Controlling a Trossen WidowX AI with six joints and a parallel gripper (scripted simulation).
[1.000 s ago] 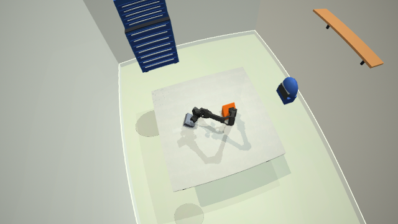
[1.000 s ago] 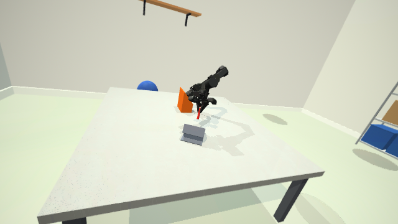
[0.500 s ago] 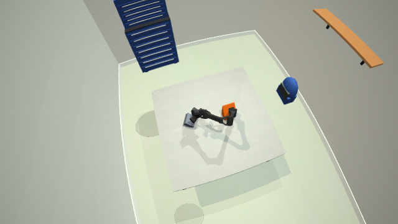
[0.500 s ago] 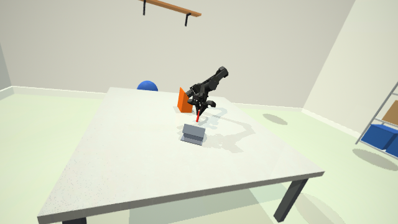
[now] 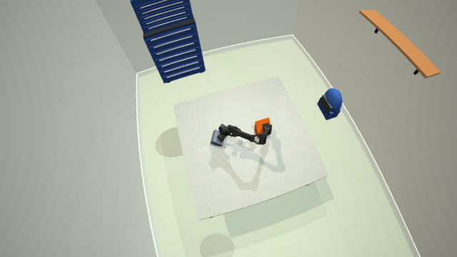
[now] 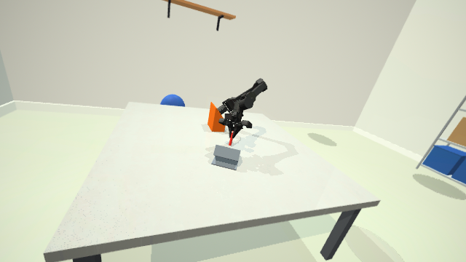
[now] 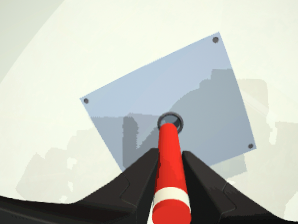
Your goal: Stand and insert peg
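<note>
The grey sloped panel lies 7 cm below my gripper tip, 4 cm ahead of it and 2 cm to the right of it. From my gripper tip the other things lie so: red peg (1 cm to the left, 1 cm behind, 1 cm above).
</note>
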